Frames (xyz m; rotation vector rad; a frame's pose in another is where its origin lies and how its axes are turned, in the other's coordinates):
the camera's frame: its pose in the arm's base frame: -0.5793 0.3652 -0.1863 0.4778 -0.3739 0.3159
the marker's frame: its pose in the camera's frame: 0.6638 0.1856 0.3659 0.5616 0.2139 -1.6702
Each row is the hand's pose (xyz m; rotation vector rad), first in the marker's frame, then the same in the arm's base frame.
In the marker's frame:
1: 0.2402 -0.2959 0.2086 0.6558 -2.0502 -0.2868
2: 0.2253 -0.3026 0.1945 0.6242 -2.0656 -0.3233
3: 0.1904 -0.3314 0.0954 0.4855 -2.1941 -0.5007
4: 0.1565 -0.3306 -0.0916 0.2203 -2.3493 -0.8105
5: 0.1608 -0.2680 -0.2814 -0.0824 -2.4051 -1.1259
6: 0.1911 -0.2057 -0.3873 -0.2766 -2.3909 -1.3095
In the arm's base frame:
1: -0.3870 0.1862 0.2309 -0.1272 -1.4953 -2.1210
2: -0.3947 0.2063 0.2329 -0.1713 -1.4697 -2.1439
3: -0.4059 0.3103 0.2025 -0.4385 -1.3997 -2.2401
4: -0.3661 0.4876 0.1469 -0.8756 -1.2170 -2.3620
5: -0.2565 0.6449 0.0904 -1.2700 -0.9421 -2.4336
6: -0.1604 0.7171 0.0505 -1.4801 -0.7406 -2.4495

